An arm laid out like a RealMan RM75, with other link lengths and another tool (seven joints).
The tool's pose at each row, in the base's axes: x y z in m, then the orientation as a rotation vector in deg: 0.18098, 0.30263, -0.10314, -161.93, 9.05, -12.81; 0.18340, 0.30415, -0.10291, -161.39, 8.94, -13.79; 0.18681, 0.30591, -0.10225, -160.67, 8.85, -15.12; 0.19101, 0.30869, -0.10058, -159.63, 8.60, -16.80; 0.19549, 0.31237, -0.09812, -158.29, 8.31, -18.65; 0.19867, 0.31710, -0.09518, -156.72, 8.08, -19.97; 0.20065, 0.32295, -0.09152, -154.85, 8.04, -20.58; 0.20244, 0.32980, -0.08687, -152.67, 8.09, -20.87; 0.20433, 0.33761, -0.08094, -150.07, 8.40, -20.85; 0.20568, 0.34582, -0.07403, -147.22, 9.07, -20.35; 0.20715, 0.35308, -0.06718, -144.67, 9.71, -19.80; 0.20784, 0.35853, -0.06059, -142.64, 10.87, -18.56; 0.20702, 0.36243, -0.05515, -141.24, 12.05, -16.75
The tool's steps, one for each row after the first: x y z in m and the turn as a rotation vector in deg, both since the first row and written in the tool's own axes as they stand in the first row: 0.00221, -0.00172, 0.00063, 0.51, 0.67, -0.13; 0.00541, -0.00388, 0.00109, 1.18, 1.59, -0.26; 0.00940, -0.00738, 0.00103, 2.15, 2.74, -0.51; 0.01365, -0.01200, 0.00053, 3.40, 4.03, -0.78; 0.01655, -0.01765, -0.00034, 4.89, 4.98, -0.93; 0.01823, -0.02449, -0.00177, 6.70, 5.46, -0.83; 0.01972, -0.03255, -0.00388, 8.83, 5.75, -0.61; 0.02135, -0.04193, -0.00690, 11.37, 5.87, -0.11; 0.02254, -0.05194, -0.01082, 14.15, 5.69, 0.74; 0.02397, -0.06104, -0.01494, 16.64, 5.45, 1.55; 0.02483, -0.06827, -0.01947, 18.60, 4.74, 2.80; 0.02425, -0.07356, -0.02361, 19.95, 3.56, 4.07
